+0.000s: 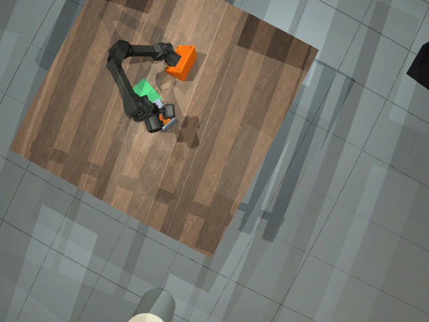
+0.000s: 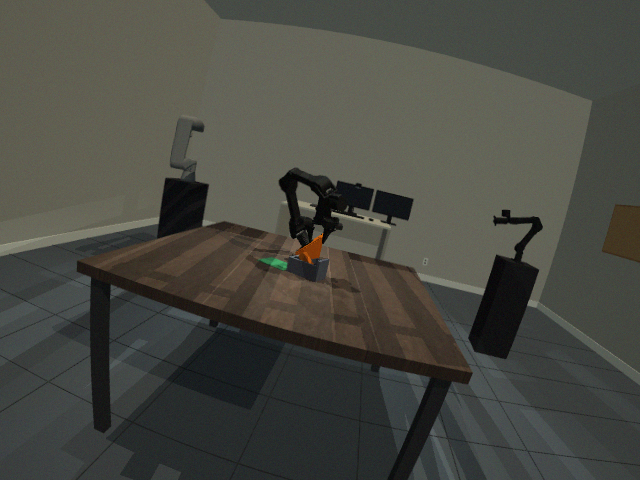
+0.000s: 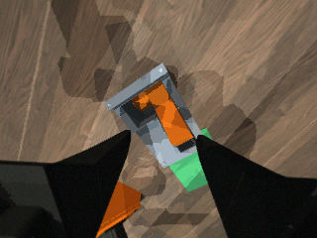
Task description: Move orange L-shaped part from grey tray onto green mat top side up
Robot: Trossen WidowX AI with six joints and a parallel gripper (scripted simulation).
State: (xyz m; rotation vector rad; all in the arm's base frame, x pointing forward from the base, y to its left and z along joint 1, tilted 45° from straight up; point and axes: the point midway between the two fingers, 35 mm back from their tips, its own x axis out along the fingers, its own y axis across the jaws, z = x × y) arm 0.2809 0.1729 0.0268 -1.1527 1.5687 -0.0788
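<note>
The orange L-shaped part lies 1 cm behind my gripper tip and 11 cm below it. Round my gripper tip: green mat: 6 cm behind, 17 cm to the right, 17 cm below; then tray: 2 cm behind, 2 cm to the right, 16 cm below.
</note>
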